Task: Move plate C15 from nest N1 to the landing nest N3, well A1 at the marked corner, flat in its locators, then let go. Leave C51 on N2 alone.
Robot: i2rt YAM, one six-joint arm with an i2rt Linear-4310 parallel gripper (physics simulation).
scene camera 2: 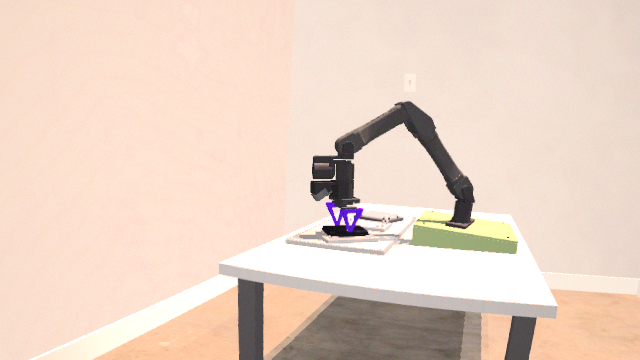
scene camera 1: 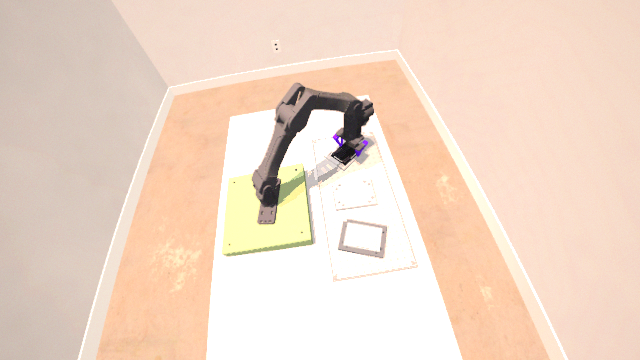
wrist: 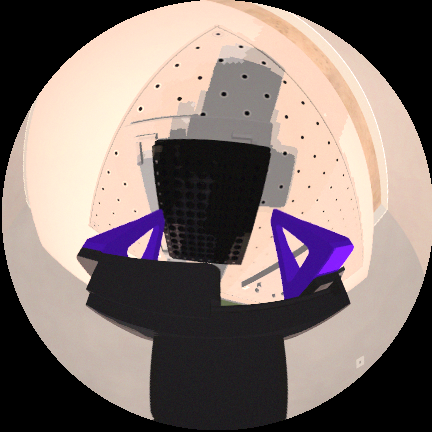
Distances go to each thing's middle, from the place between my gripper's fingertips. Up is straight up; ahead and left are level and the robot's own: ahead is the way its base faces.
Right now the black plate (wrist: 209, 191) is 10 mm below my hand and 10 mm behind it. Round my hand: grey-framed white plate (scene camera 1: 360, 236) (390 mm to the right, 40 mm ahead, 10 mm below).
